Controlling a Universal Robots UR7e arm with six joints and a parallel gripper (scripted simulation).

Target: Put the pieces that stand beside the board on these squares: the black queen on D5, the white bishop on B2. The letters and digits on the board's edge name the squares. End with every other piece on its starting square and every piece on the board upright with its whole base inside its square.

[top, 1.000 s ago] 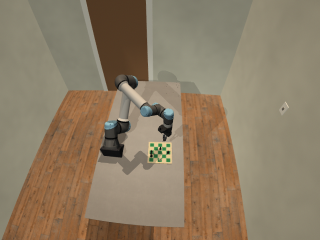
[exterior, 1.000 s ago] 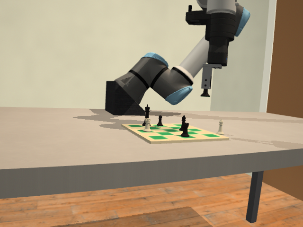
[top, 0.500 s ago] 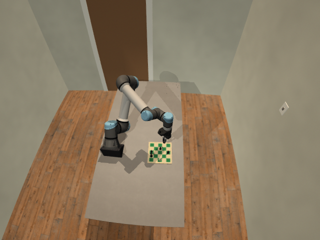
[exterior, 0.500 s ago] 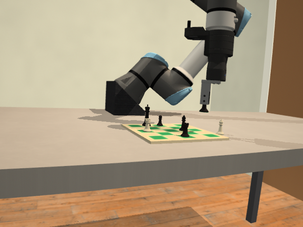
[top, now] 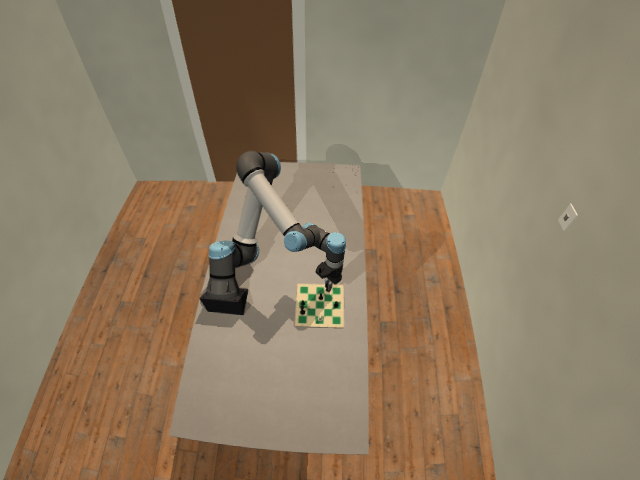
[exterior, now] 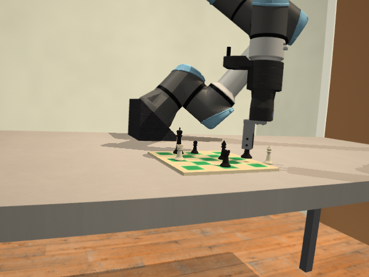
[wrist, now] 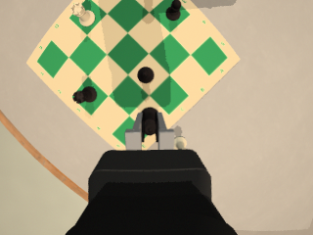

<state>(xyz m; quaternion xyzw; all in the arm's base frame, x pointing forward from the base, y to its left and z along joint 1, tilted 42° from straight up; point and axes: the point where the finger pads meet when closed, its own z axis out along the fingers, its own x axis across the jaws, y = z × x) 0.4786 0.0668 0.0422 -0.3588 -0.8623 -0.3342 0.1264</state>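
My hand is 1 cm above the black queen. Also, from my hand: chessboard: 8 cm to the right, 5 cm below, 4 cm behind; then black pawn: 11 cm behind, 7 cm to the right, 3 cm below; then black king: 12 cm to the right, 11 cm behind, 2 cm below.
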